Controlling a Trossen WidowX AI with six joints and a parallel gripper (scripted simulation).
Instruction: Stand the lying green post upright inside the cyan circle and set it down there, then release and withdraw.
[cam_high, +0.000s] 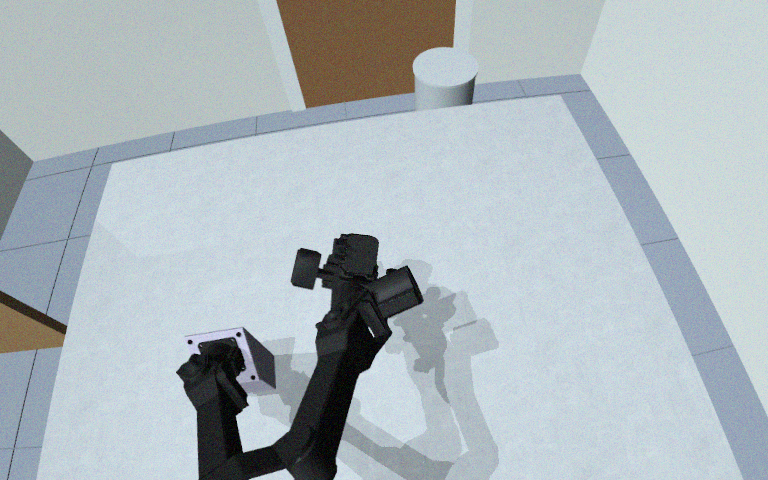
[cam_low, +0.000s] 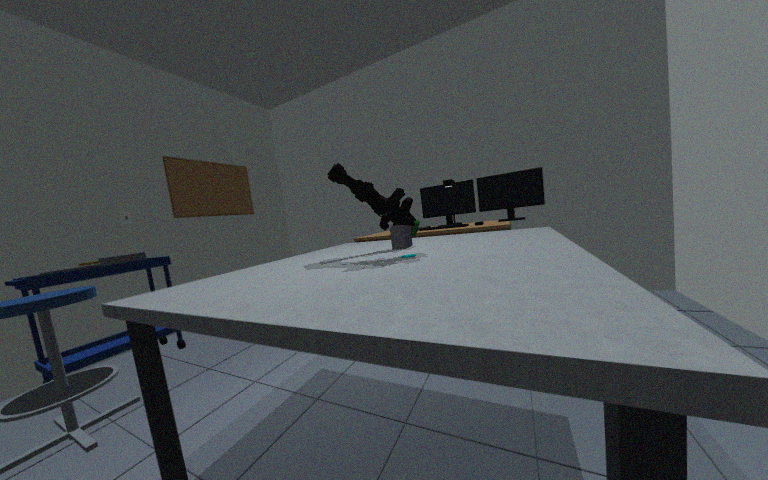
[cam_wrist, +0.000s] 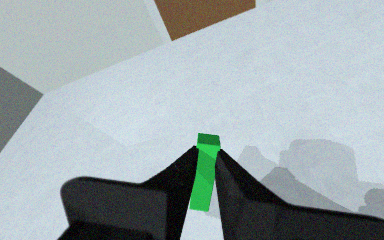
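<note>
Now: gripper tip 120 mm above the cyan circle, 40 mm to the left of it and 20 mm short of it. Round my gripper tip: green post 20 mm below, 10 mm to the right, 10 mm behind.
</note>
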